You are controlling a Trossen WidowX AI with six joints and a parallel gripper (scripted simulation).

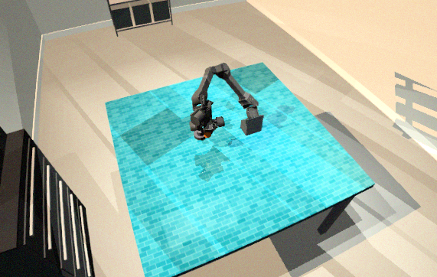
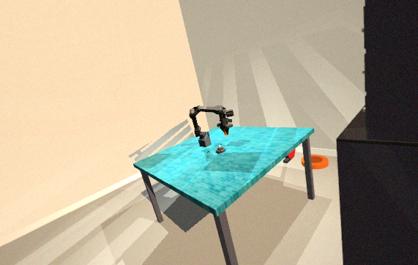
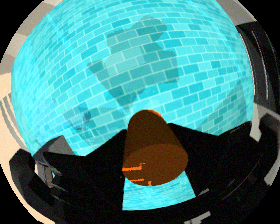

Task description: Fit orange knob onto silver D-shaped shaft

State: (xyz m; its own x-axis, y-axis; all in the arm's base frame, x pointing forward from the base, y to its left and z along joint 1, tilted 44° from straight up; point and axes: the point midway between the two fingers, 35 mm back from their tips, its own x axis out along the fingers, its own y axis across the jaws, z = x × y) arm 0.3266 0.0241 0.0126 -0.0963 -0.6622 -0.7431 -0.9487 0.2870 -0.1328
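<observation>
My gripper tip is now 12 cm to the left of the round pedestal, 10 cm above it and 1 cm past it. Also, from my gripper tip: orange knob (3 cm above).
</observation>
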